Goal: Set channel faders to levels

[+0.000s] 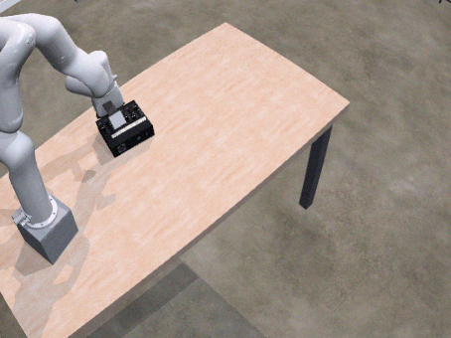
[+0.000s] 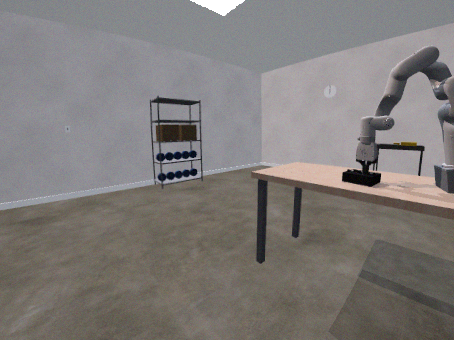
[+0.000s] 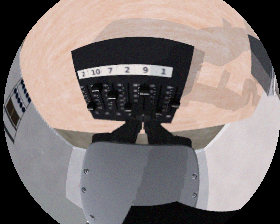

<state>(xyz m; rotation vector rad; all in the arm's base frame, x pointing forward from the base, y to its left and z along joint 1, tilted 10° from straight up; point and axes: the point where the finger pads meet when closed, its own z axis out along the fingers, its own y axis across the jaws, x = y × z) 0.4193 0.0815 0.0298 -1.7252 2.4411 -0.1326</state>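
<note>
Now: hand 40 mm short of the fader cap, 30 mm to the left of it and 10 mm above it.
</note>
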